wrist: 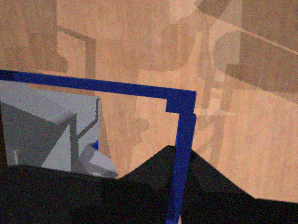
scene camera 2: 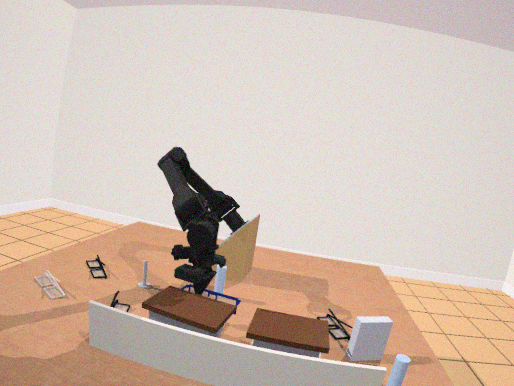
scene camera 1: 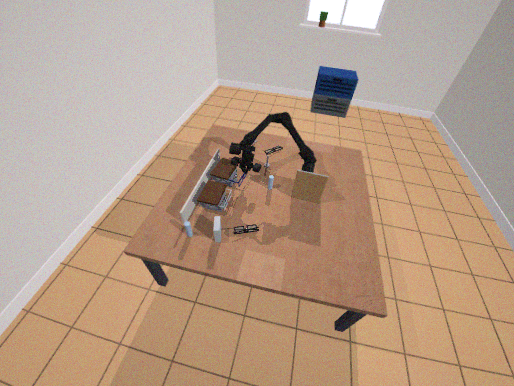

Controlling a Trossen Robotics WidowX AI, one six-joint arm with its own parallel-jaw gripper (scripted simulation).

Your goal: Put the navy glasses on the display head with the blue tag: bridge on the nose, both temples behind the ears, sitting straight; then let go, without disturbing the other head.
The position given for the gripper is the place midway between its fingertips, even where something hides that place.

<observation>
In view: the gripper [scene camera 2: 198, 296], a white box [scene camera 2: 369, 337], a display head [scene camera 2: 177, 307] and a display head [scene camera 2: 274, 330].
The gripper shows as well in the wrist view [wrist: 177, 155]. The wrist view does not show the white box: it is out of frame.
</observation>
